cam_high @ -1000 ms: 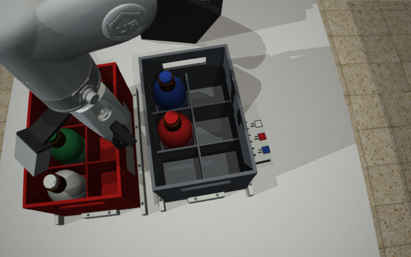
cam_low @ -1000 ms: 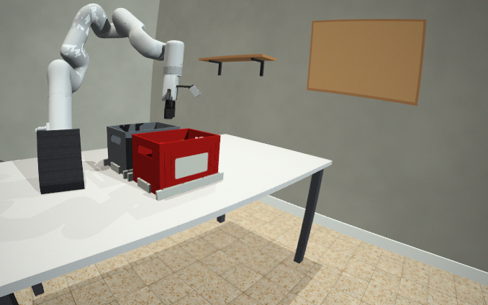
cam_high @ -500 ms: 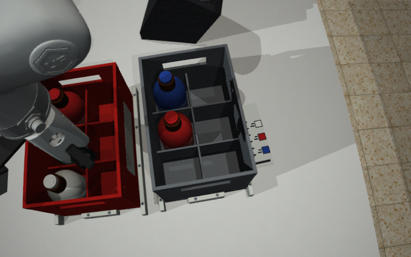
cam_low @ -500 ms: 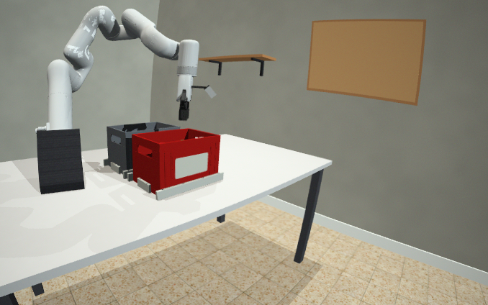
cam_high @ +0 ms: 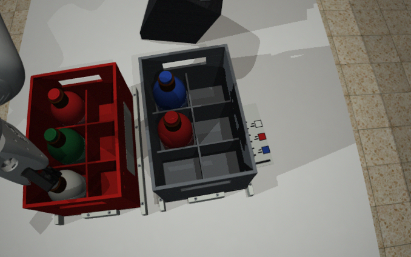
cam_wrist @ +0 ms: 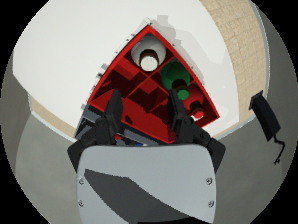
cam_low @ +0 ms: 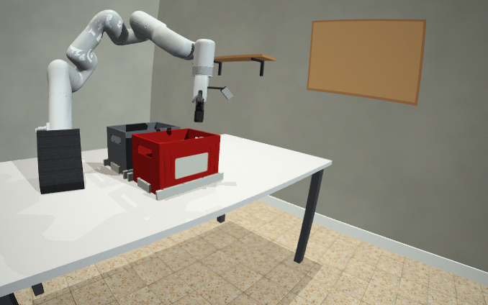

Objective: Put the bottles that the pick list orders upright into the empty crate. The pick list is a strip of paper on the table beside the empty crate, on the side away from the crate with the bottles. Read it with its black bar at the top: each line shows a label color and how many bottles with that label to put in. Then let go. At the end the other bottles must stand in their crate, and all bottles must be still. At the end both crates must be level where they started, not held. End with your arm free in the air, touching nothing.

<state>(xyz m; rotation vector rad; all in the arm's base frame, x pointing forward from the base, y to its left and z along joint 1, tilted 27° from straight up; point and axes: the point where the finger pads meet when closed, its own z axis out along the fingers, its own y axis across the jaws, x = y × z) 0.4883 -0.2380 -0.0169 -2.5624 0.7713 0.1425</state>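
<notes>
My hand is 15 cm above the white-label bottle, 2 cm to the left of it and 1 cm short of it. Round my hand: grey crate: 24 cm to the left, 16 cm below, 14 cm behind; then red-label bottle: 17 cm behind, 15 cm below, 5 cm to the right; then green bottle: 15 cm below, 8 cm behind, 4 cm to the right.
</notes>
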